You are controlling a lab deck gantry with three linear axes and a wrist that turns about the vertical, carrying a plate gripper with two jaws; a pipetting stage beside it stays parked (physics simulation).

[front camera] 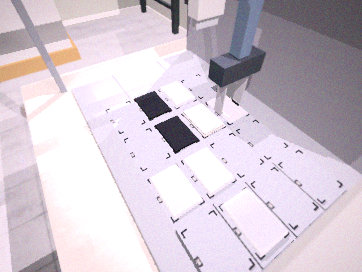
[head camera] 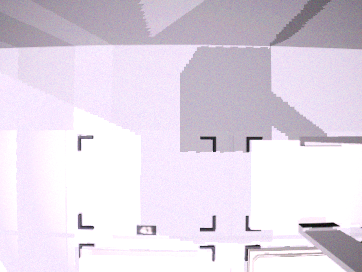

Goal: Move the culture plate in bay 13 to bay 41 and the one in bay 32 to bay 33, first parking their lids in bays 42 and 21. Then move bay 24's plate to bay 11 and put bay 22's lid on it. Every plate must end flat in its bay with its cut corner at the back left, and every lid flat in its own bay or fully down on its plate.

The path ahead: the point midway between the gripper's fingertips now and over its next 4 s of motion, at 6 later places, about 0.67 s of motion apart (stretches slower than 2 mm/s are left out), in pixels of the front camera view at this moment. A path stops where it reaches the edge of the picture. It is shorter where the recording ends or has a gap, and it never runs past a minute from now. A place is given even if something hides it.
My gripper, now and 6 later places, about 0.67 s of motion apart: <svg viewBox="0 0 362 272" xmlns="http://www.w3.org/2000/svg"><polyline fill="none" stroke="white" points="227,107 228,102 229,96 196,112 148,134 144,139 146,146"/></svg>
